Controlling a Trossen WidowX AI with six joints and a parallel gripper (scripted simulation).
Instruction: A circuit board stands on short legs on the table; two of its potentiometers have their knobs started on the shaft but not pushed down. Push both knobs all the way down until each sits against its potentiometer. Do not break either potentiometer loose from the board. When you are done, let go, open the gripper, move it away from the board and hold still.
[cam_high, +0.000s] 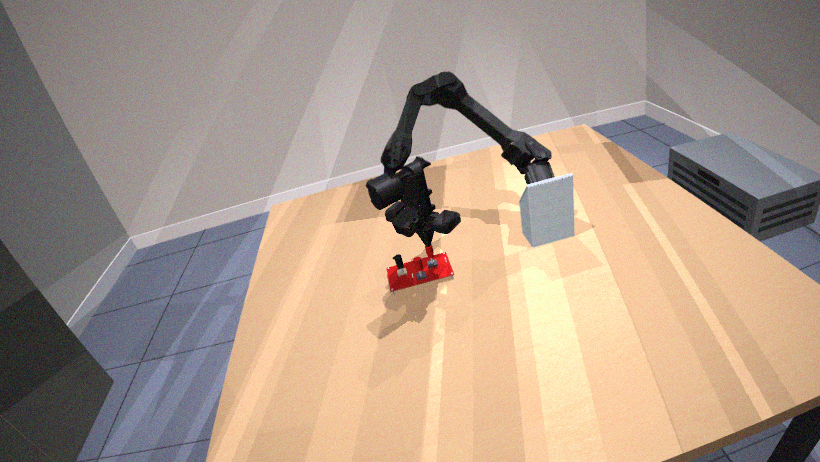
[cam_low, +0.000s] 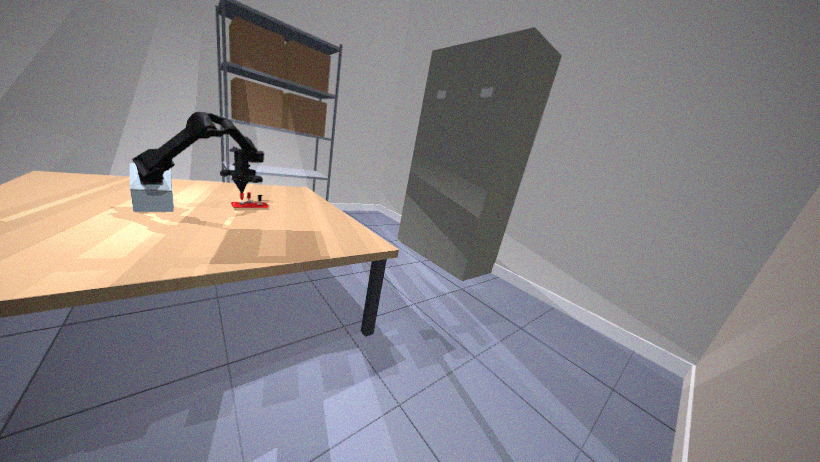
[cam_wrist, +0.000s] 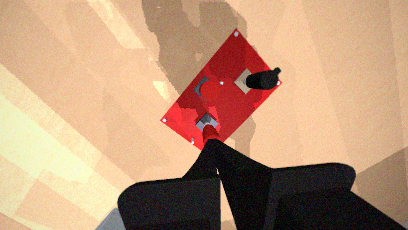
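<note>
The black knob lies 8 cm ahead of my gripper tip, 2 cm below it and 1 cm to the right of it.
</note>
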